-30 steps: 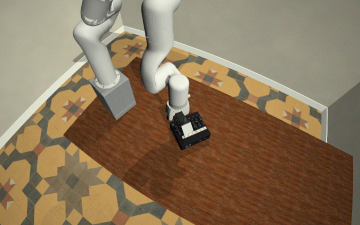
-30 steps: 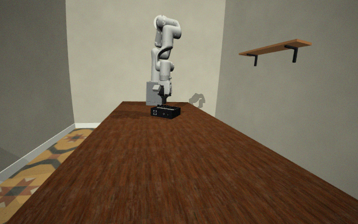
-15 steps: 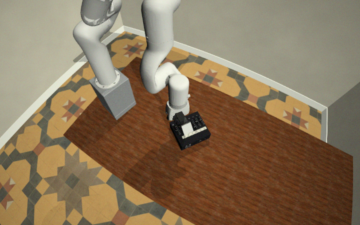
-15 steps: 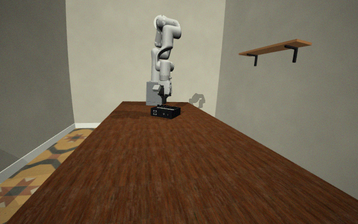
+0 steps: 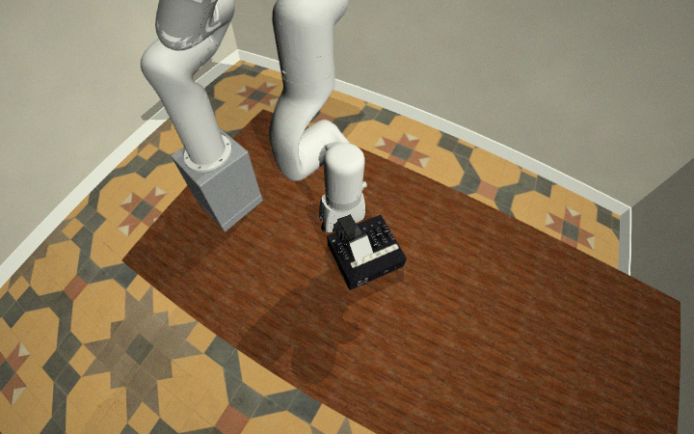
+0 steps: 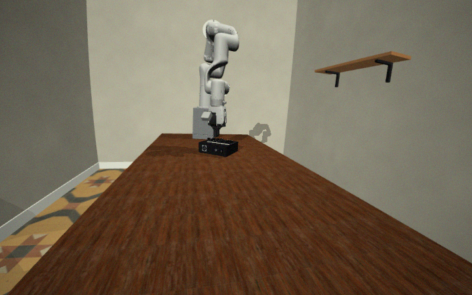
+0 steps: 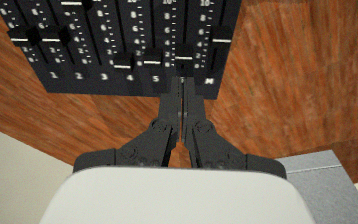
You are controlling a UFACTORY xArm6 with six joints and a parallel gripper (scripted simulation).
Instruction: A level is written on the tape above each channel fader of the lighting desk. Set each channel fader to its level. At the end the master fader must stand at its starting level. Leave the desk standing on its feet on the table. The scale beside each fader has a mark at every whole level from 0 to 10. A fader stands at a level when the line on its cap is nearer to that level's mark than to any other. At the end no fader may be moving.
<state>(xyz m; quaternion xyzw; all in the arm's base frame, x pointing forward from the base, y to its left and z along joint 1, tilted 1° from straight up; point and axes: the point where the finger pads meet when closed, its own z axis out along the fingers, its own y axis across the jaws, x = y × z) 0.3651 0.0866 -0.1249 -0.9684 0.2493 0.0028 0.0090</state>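
My gripper is now 3 cm above the channel 6 cap, 2 cm short of it and 1 cm to the left of it. The rest, counted from my hand: master fader cap 4 cm to the right, 3 cm below, 2 cm ahead; then channel 4 cap 4 cm ahead, 3 cm to the left, 3 cm below; then channel 5 cap 3 cm below, 3 cm ahead, 1 cm to the left.
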